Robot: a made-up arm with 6 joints.
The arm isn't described. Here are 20 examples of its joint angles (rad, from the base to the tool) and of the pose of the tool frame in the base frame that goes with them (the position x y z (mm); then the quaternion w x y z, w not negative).
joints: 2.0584 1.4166 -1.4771 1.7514 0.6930 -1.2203
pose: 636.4 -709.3 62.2 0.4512 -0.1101 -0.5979 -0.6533
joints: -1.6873 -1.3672 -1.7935 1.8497 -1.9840 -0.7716
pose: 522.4 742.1 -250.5 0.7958 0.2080 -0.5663 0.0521
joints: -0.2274 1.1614 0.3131 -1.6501 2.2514 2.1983
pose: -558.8 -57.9 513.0 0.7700 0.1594 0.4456 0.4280
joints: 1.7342 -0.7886 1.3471 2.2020 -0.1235 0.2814
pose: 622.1 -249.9 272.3 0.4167 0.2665 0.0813 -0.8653
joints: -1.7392 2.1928 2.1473 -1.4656 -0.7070 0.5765
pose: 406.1 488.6 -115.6 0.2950 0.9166 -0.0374 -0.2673
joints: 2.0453 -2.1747 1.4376 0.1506 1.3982 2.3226
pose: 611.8 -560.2 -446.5 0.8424 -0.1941 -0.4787 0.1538
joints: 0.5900 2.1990 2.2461 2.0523 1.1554 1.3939
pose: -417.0 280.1 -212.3 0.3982 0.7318 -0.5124 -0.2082
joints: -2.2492 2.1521 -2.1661 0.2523 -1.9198 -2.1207
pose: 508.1 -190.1 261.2 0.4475 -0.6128 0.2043 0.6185
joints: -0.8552 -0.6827 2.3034 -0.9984 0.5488 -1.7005
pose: -61.2 -5.9 141.6 0.8885 -0.2687 -0.3584 -0.0991
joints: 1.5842 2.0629 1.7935 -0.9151 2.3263 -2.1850
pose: -536.9 -12.7 296.7 0.2382 0.9433 -0.1780 -0.1475
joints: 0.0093 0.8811 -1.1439 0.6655 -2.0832 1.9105
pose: 38.0 -83.7 296.6 0.1136 -0.5428 0.2313 0.7994
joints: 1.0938 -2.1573 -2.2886 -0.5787 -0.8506 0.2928
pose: -404.6 -484.9 197.7 0.6895 -0.6566 -0.2805 -0.1212
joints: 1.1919 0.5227 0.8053 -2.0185 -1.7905 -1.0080
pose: -213.1 62.8 915.7 0.6902 0.6777 0.0681 -0.2445
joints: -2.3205 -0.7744 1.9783 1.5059 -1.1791 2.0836
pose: 372.3 26.0 323.2 0.4609 -0.1157 0.5791 0.6624
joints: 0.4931 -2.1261 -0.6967 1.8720 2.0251 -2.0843
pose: -1120.9 123.2 4.3 0.7087 0.1661 0.6843 -0.0446
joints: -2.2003 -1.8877 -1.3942 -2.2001 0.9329 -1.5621
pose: 469.0 -400.5 155.7 0.6191 -0.6768 0.2934 0.2695
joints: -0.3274 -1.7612 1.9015 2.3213 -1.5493 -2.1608
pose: -1152.3 -94.9 306.3 0.6876 0.0177 0.7189 -0.1006
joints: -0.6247 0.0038 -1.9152 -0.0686 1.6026 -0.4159
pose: 69.7 184.8 184.2 0.1282 0.4416 -0.6786 -0.5727
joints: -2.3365 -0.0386 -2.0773 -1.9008 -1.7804 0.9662
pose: 435.5 468.5 -206.1 0.3871 0.7691 -0.4656 0.2048
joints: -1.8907 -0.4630 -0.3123 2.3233 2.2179 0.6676
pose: 110.3 560.4 155.7 0.1359 0.0501 -0.9873 -0.0657
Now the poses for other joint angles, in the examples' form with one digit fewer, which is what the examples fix.
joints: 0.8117 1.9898 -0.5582 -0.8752 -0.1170 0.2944
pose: -419 -326 398 0.709 -0.544 -0.433 -0.114
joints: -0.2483 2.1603 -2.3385 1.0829 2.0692 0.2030
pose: -184 333 97 0.455 0.338 -0.821 0.063
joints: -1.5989 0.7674 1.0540 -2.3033 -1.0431 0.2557
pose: 295 278 483 0.107 0.348 0.237 0.901
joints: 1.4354 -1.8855 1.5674 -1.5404 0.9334 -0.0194
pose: 419 -381 -464 0.952 -0.002 -0.303 -0.049
